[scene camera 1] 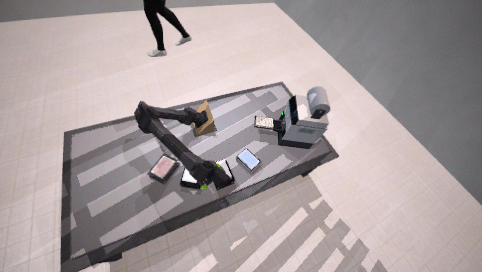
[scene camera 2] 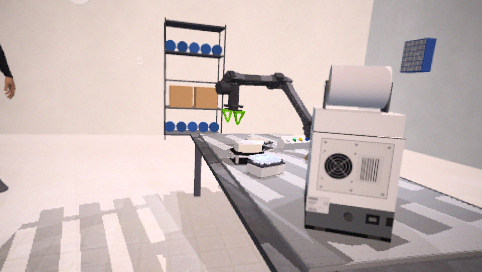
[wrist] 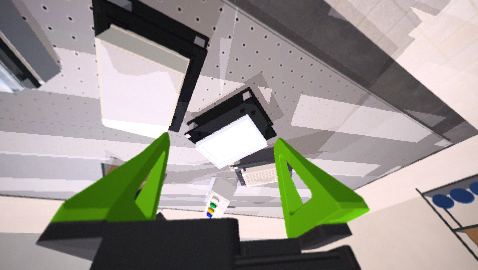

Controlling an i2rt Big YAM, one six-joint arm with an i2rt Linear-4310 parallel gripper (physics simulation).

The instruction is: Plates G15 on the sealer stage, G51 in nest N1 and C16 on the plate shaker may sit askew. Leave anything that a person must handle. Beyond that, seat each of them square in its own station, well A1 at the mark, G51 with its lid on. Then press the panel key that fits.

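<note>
My gripper [scene camera 1: 211, 176] [scene camera 2: 233, 122] [wrist: 225, 139] is open and empty, high above the stations near the table's long edge. In the wrist view, a bright white flat plate [wrist: 232, 141] shows between the fingertips, over a black nest [wrist: 252, 104]. A deep white block-like plate [wrist: 142, 85] [scene camera 2: 248, 146] stands on a larger black nest [wrist: 197, 62]. A beige plate [wrist: 261, 174] lies in a dark holder beyond. A blue-topped plate [scene camera 1: 249, 159] [scene camera 2: 266, 159] sits on a grey box. A speckled plate [scene camera 1: 264, 122] is on the sealer's stage. The key panel [wrist: 220, 196] [scene camera 2: 295, 142] has coloured keys. Labels and A1 marks are unreadable.
The sealer [scene camera 1: 302, 122] [scene camera 2: 355, 170] stands at one end of the table [scene camera 1: 75, 230], with a large roll [scene camera 1: 318, 100] [scene camera 2: 360, 87] on top. A tan wedge [scene camera 1: 206, 125] is beside the arm's base. A person [scene camera 1: 159, 27] is on the floor beyond the table. A shelf unit [scene camera 2: 195, 52] stands behind.
</note>
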